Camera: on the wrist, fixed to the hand. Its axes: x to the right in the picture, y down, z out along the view.
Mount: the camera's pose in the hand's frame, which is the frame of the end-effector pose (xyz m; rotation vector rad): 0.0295 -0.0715 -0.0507 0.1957 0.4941 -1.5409
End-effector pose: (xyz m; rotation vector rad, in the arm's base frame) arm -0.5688 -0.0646 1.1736 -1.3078 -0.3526 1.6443
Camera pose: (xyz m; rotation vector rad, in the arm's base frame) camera -0.4879 -0.0222 1.1882 -0.7836 -0.6323 0.0503
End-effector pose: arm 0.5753 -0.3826 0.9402 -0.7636 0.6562 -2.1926
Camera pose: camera 0.4913 -0.3496 0.9603 0.4084 0.0634 2.3477
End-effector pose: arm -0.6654 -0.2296 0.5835 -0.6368 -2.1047 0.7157
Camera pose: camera -0.6540 -0.2478 0.6735 0.8382 -1.4187 -0.1475
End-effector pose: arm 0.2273 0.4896 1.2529 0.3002 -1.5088 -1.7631
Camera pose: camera 0.2107 0.4317 1.1827 -2.0130 0.8940 1.9825
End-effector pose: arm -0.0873 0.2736 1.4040 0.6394 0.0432 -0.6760
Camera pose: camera -0.0984 0.2427 1.3175 0.8959 1.0196 -1.9930
